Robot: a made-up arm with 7 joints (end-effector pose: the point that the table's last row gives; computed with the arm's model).
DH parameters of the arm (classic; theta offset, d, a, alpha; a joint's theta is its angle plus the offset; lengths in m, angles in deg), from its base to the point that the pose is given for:
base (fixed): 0 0.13 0 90
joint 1: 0 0.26 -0.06 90
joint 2: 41.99 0 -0.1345 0
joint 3: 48.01 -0.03 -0.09 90
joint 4: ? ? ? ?
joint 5: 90 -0.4 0.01 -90
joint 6: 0 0.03 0.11 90
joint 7: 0 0.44 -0.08 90
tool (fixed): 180 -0.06 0 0
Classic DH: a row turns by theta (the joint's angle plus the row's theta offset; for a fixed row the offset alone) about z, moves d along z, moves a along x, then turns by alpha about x.
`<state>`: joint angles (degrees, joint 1 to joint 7).
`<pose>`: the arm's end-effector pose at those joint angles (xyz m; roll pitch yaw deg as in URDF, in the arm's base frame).
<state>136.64 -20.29 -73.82 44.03 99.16 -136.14 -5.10</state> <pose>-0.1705 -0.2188 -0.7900 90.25 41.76 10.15</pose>
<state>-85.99 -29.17 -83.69 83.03 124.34 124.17 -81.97</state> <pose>0.7468 -0.1377 0.7423 -65.25 7.66 92.64</pose>
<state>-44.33 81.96 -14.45 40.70 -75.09 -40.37 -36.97</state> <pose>0.0572 0.0259 -0.0723 127.04 37.89 67.22</pose>
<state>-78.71 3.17 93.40 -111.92 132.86 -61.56 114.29</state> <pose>-0.1337 0.1087 -0.0576 93.03 -38.32 49.54</pose>
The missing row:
joint 4: -90 -0.03 0.05 -90
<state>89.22 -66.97 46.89 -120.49 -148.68 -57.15 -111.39</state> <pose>-0.0445 -0.3398 -0.3515 126.79 38.14 76.52</pose>
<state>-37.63 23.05 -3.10 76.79 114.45 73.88 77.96</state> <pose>0.2894 0.3085 0.2211 52.06 -14.16 142.44</pose>
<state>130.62 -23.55 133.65 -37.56 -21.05 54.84 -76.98</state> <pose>-0.1713 0.1262 0.4137 157.72 2.26 27.76</pose>
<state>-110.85 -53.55 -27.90 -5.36 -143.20 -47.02 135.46</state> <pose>0.0035 -0.4426 0.4514 147.67 32.48 121.49</pose>
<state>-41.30 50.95 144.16 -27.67 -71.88 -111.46 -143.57</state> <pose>-0.4819 -0.3169 -0.1181 140.85 30.02 56.88</pose>
